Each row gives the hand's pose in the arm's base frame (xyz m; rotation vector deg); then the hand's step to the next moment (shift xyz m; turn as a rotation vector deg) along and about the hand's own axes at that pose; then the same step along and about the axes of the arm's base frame.
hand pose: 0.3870 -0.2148 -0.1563 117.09 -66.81 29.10
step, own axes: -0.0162 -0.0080 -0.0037 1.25 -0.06 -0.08
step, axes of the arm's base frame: -0.0014 0.0147 -0.0110 0.69 -0.64 0.83
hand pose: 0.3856 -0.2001 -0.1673 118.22 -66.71 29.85
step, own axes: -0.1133 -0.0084 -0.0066 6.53 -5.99 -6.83
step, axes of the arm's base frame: -0.0512 0.0730 -0.0707 8.46 3.39 6.49
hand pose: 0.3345 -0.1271 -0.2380 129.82 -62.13 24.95
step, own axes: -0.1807 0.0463 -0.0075 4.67 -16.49 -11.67
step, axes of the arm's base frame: -0.1480 0.0894 -0.0705 15.38 12.78 5.48
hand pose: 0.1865 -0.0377 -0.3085 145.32 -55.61 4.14
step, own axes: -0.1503 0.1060 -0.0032 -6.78 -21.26 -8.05
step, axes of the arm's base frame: -0.1818 0.0247 0.0125 9.47 21.68 -1.79
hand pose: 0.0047 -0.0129 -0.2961 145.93 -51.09 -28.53
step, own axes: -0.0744 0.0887 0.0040 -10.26 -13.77 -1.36
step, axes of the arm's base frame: -0.1016 -0.0164 0.0532 0.10 16.90 -3.31
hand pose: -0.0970 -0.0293 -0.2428 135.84 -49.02 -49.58
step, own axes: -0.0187 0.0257 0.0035 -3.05 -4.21 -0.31
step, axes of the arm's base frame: -0.0238 -0.0057 0.0206 0.01 5.09 -1.12
